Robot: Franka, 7 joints.
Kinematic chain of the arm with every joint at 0, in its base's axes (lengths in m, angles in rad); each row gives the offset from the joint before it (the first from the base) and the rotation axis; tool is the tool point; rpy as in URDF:
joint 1: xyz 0 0 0.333 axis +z
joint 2: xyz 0 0 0 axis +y
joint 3: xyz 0 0 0.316 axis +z
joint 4: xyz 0.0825 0 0 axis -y
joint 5: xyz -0.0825 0 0.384 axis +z
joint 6: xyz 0 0 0 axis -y
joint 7: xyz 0.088 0 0 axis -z
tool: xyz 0 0 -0.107 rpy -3.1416 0 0
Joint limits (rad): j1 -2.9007..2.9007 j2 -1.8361..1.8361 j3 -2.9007..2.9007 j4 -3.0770..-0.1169 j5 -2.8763..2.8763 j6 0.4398..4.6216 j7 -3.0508..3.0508
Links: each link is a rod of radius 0.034 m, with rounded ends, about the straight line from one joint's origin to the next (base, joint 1, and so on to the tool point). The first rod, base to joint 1, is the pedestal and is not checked.
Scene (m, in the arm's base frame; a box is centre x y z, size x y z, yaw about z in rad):
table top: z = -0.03
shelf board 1: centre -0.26 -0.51 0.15 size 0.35 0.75 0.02 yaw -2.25
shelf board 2: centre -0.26 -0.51 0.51 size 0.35 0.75 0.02 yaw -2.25
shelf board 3: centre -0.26 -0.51 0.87 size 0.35 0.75 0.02 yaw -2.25
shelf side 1: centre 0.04 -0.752 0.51 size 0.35 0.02 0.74 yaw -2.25
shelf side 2: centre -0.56 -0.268 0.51 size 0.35 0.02 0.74 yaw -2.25
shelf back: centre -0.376 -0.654 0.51 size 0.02 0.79 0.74 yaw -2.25
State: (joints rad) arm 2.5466 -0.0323 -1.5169 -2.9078 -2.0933 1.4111 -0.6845
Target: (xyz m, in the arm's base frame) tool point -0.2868 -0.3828 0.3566
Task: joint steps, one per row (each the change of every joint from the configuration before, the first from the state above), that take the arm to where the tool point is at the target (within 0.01 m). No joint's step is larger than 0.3 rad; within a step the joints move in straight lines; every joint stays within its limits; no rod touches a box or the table.
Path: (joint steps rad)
1: -0.2693 -0.0060 -0.2306 0.0719 0.0122 -0.0210 0.0000
2: -0.2693 -0.0061 -0.2307 0.0719 0.0122 -0.0209 0.0000
3: -0.2693 -0.0060 -0.2306 0.0720 0.0122 -0.0210 0.0000
4: -0.2694 -0.0060 -0.2306 0.0719 0.0123 -0.0210 0.0000
5: -0.2693 -0.0061 -0.2307 0.0719 0.0122 -0.0210 0.0000
6: -0.2693 -0.0060 -0.2306 0.0719 0.0122 -0.0209 0.0000

